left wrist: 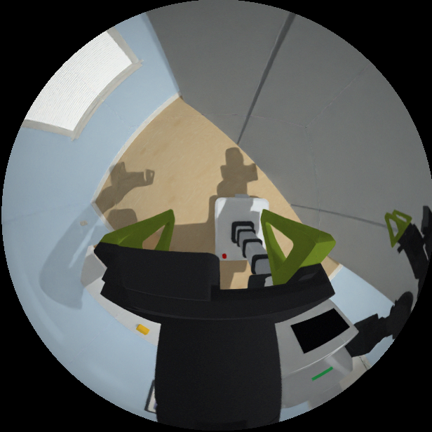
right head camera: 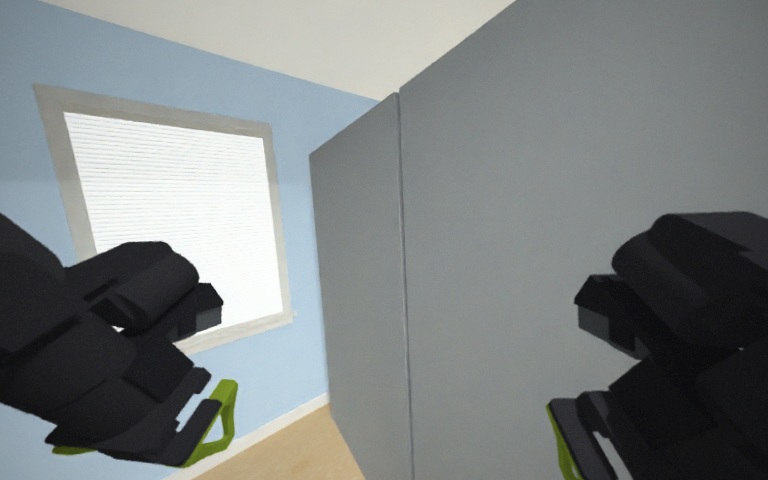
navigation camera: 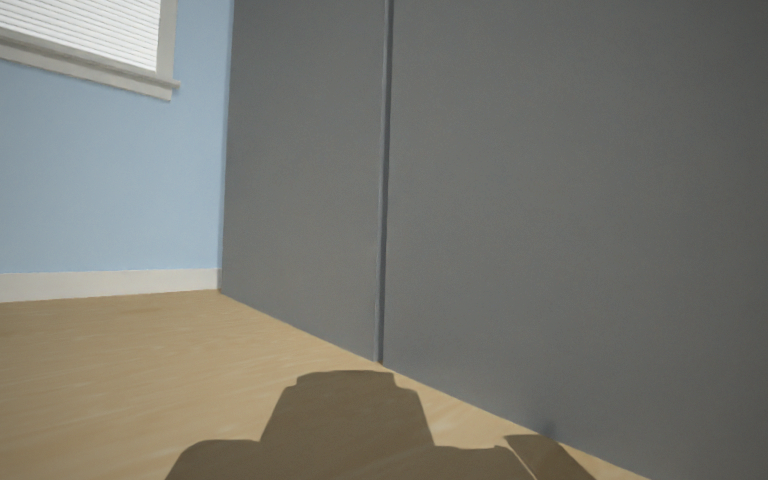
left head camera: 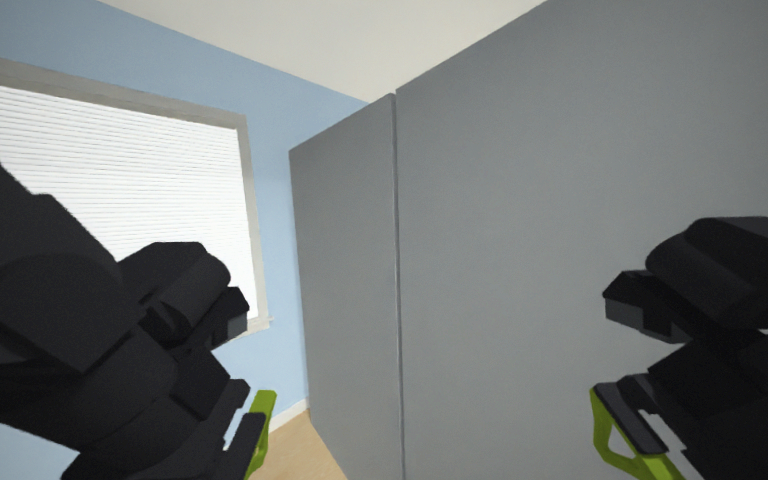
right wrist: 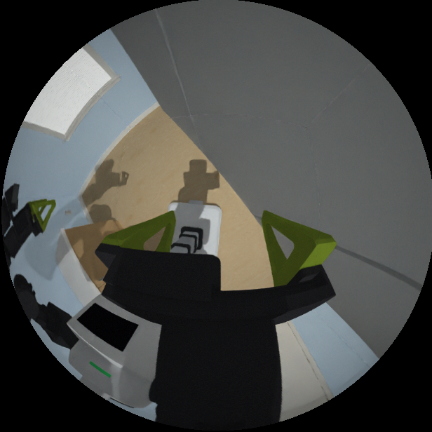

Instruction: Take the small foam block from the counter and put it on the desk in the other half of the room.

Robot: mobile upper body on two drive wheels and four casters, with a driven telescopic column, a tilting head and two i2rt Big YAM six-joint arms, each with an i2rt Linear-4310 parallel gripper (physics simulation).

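Frame: origin at the left arm's base, x ahead, y left, z up, level; centimetres.
Where they show: left gripper, fingertip midpoint: (right head camera: 193, 437) (left head camera: 218, 457); right gripper, fingertip midpoint: (right head camera: 623, 478) (left head camera: 646, 448).
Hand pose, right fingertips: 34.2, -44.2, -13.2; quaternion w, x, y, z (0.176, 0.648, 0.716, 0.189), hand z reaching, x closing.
Note:
After its pixels a point has its place, as x, y, z.
A small yellow block (left wrist: 143, 329), which looks like the foam block, lies on a pale counter top (left wrist: 122, 316) at the lower left of the left wrist view, behind my left gripper and well away from its fingers. My left gripper (left wrist: 217, 213) is open, with its green fingers wide apart and no object between them. My right gripper (right wrist: 218, 215) is also open and empty. Both arms are raised in front of the head cameras, one at each side. The block does not show in the head views or the right wrist view. I cannot make out the desk in any view.
A tall grey partition (left head camera: 538, 237) @[62.2, -50.2, 4.7] (right head camera: 538, 198) @[62.7, -49.8, 12.2] (navigation camera: 538, 198) @[72.8, -40.0, -112.6] stands close ahead and to the right, meeting the blue wall (navigation camera: 107, 186) @[144.8, 80.3, -101.7] at the left. A window (right head camera: 186, 215) @[123.6, 101.3, 13.9] is in that wall. A brown-sided unit with a pale top (right wrist: 87, 247) shows at the left of the right wrist view.

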